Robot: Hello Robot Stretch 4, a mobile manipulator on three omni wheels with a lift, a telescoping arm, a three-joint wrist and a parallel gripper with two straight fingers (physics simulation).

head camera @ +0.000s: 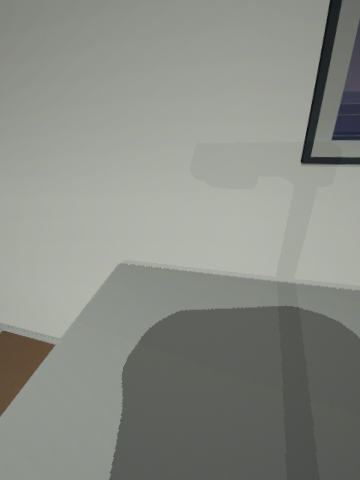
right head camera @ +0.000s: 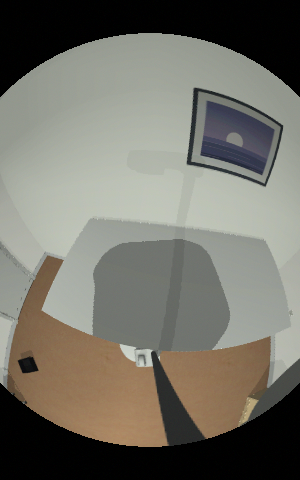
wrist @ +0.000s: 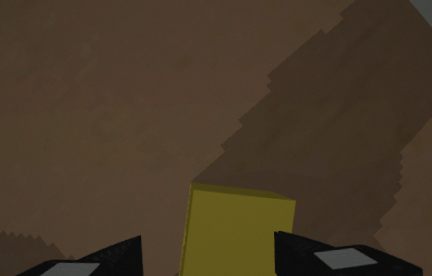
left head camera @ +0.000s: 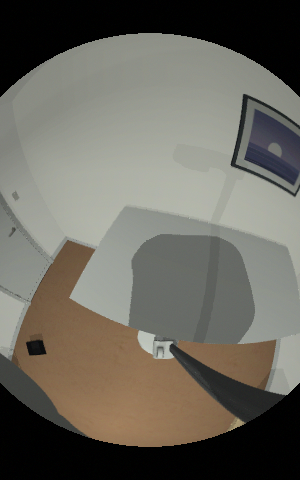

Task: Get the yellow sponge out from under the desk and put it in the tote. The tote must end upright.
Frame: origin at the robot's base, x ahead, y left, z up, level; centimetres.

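Seen in the pictures: gripper, fingertip midpoint: [wrist: 207,253].
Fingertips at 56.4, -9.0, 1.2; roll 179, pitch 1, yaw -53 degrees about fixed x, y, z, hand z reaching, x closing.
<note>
A point is followed by its place in that frame, as x, y, z.
The yellow sponge [wrist: 237,227] @[58.9, -9.4, 1.9] lies on the brown floor at the bottom of the wrist view. My gripper [wrist: 207,253] @[56.4, -9.0, 1.2] is open, and the sponge's image lies between its two black fingertips, nearer the right one. The lower part of the sponge is cut off by the frame, and contact with the fingers cannot be seen. The light grey desk top [head camera: 65,400] @[34.8, 32.3, 92.3] [left head camera: 100,282] @[28.7, 33.8, 92.3] [right head camera: 65,295] @[27.9, 34.3, 92.3] hides the sponge and the fingers from the head cameras. A small black box-like thing [left head camera: 36,347] @[-63.5, 162.0, -2.4] [right head camera: 28,364] @[-63.0, 162.1, -2.4] stands on the floor at the left; whether it is the tote is unclear.
A white wrist part [left head camera: 162,348] @[-9.1, -2.2, 41.8] [right head camera: 144,357] @[-10.7, -2.9, 39.0] shows at the desk's near edge, beside a white round shape [left head camera: 146,342] @[-7.1, 11.0, 18.7] [right head camera: 128,352] @[-8.4, 12.2, 18.6]. A tan object [right head camera: 248,411] is at the lower right. A framed picture [left head camera: 272,145] @[71.3, -55.1, 157.6] [right head camera: 235,137] @[70.7, -57.7, 157.5] hangs on the wall behind the desk.
</note>
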